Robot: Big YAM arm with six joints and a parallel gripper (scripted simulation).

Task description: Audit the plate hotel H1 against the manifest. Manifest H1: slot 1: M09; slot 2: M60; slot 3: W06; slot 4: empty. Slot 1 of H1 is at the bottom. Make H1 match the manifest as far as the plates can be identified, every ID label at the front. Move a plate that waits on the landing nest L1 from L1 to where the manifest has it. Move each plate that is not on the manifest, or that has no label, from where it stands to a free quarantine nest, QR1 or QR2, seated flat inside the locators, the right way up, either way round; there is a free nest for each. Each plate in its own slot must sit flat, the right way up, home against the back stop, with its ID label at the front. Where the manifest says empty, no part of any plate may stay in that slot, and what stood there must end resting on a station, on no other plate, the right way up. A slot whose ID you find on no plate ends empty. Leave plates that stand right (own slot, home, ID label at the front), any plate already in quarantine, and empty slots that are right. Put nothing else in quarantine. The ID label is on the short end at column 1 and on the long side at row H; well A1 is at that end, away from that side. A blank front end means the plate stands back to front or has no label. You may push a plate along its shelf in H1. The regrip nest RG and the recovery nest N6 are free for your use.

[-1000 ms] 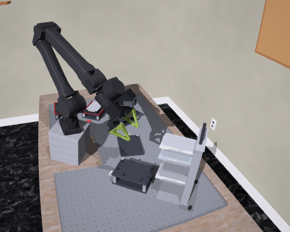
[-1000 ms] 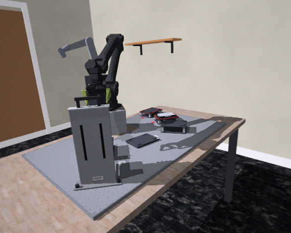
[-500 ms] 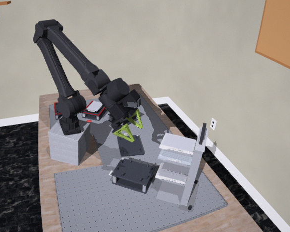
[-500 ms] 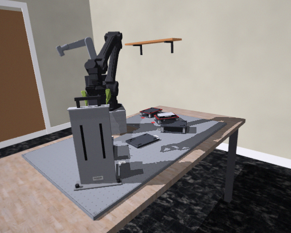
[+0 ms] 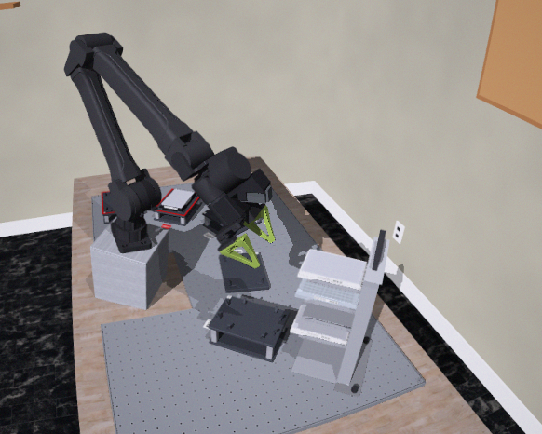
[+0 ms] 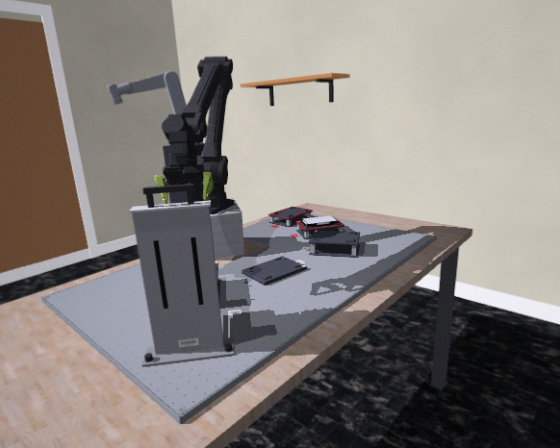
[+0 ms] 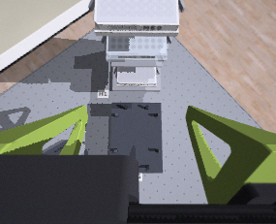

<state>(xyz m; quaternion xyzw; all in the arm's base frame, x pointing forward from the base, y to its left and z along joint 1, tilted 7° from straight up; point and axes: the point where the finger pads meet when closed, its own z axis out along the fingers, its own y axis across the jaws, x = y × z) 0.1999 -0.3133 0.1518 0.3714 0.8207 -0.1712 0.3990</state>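
The clear plate is 11 cm to the right of my hand, 10 cm ahead of it and 6 cm below it. Round my hand: hotel back panel 17 cm to the right, 15 cm ahead, 11 cm below; h1 tag 27 cm below, 14 cm ahead, 1 cm to the right.
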